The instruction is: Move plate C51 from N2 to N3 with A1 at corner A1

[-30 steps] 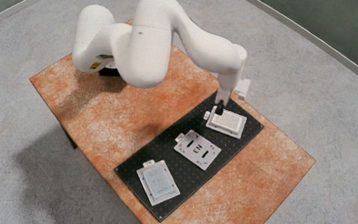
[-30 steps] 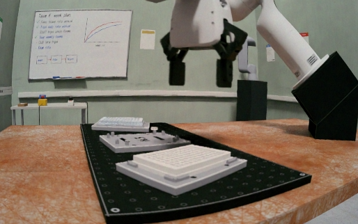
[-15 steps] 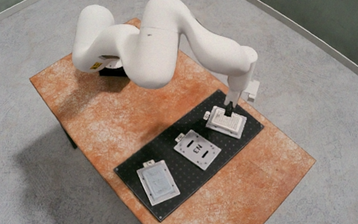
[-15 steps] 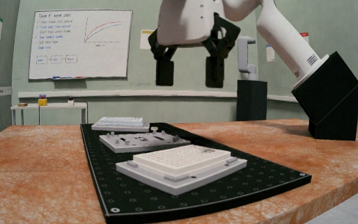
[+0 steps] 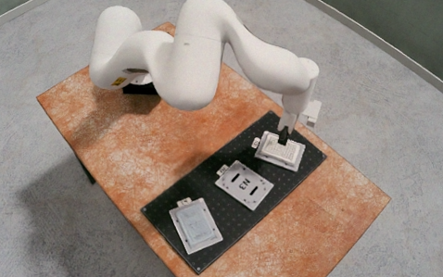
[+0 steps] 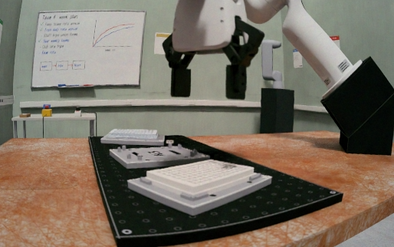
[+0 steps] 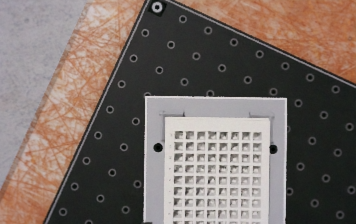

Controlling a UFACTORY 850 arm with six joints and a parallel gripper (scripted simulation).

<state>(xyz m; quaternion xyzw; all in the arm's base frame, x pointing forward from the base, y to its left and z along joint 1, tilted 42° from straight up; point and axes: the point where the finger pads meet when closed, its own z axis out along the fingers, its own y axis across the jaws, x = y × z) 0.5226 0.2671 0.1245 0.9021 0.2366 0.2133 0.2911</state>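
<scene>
The plate is 110 mm below my hand. Round my hand: plate C15: 10 mm behind, 420 mm to the right, 110 mm below; then nest N2: 120 mm below.
</scene>
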